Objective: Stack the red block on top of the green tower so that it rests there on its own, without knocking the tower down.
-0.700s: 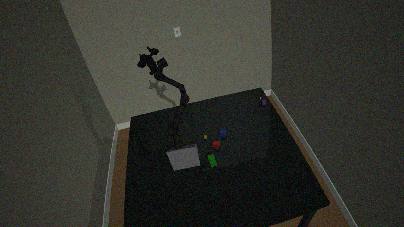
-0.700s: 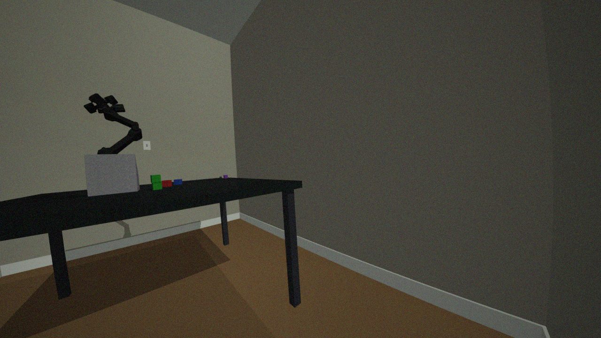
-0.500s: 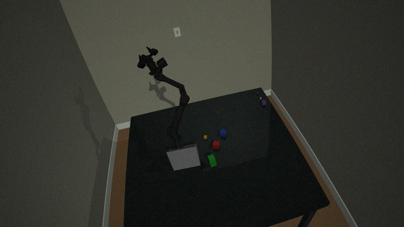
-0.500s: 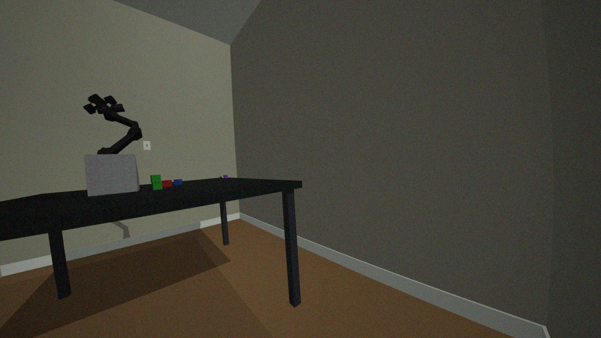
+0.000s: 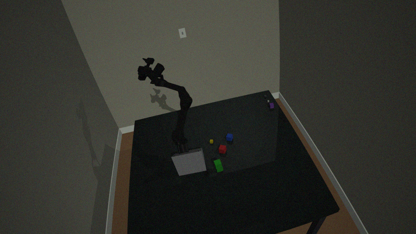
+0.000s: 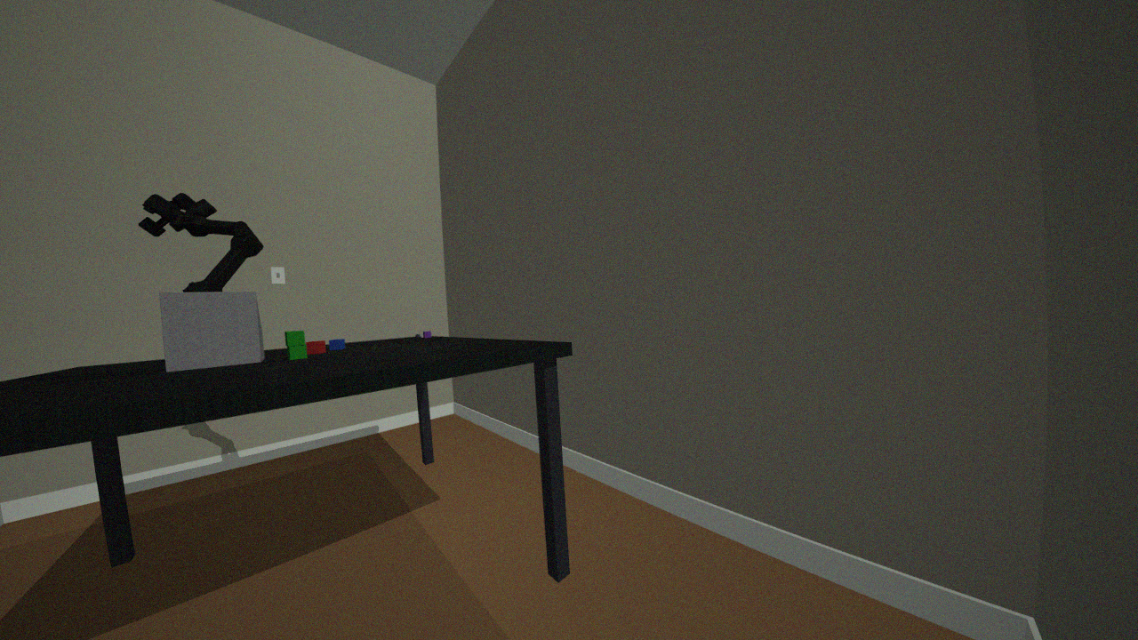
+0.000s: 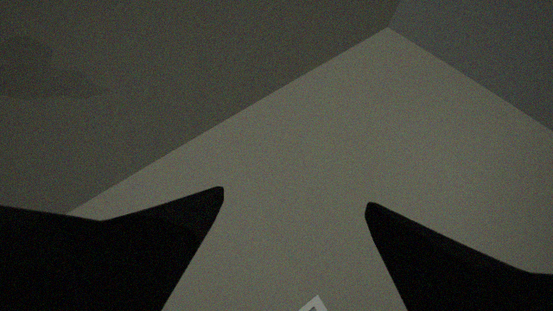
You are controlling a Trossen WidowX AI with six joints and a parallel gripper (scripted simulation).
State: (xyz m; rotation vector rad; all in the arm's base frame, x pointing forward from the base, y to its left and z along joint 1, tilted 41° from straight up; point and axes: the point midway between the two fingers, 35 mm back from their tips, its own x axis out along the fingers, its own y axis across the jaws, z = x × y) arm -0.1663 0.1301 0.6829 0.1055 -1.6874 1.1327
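My gripper tip is now 57 cm above the red block, 55 cm to the left of it and 41 cm short of it. Also, from my gripper tip: blue block (57 cm below, 49 cm ahead, 46 cm to the right); small yellow block (58 cm below, 44 cm to the right, 35 cm ahead); purple block (95 cm ahead, 57 cm below, 25 cm to the right).
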